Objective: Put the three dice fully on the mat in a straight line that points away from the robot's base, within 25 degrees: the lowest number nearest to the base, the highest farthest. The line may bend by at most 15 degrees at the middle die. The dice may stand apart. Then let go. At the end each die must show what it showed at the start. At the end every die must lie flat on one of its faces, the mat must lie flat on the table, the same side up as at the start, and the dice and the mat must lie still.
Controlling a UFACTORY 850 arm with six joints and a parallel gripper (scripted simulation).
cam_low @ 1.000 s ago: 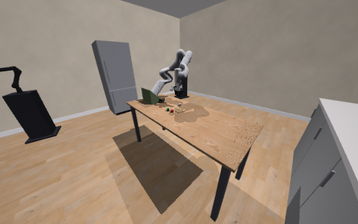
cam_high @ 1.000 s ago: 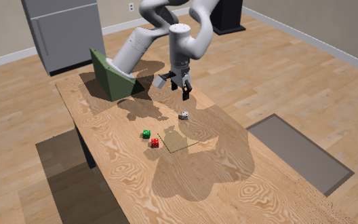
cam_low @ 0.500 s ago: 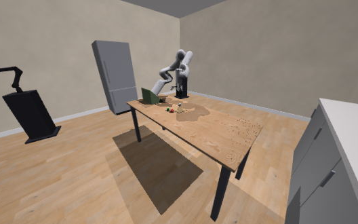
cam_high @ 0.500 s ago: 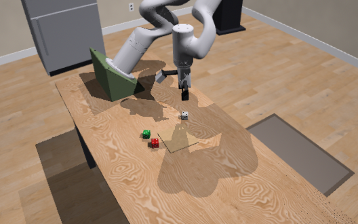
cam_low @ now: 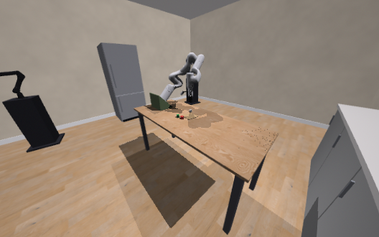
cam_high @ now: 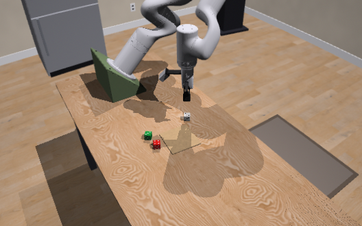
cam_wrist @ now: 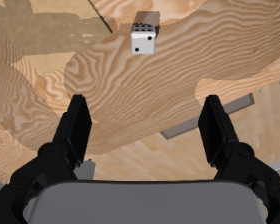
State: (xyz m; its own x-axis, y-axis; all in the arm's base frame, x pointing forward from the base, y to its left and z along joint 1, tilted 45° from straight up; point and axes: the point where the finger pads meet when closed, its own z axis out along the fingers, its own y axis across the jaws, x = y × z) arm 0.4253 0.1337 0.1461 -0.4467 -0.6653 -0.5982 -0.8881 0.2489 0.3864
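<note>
My gripper is now 140 mm above the white die. From my hand the other things lie so: green die 210 mm to the right, 140 mm below, 40 mm ahead; tan mat 150 mm below, 110 mm ahead, 90 mm to the right; red die 200 mm to the right, 140 mm below, 110 mm ahead.
</note>
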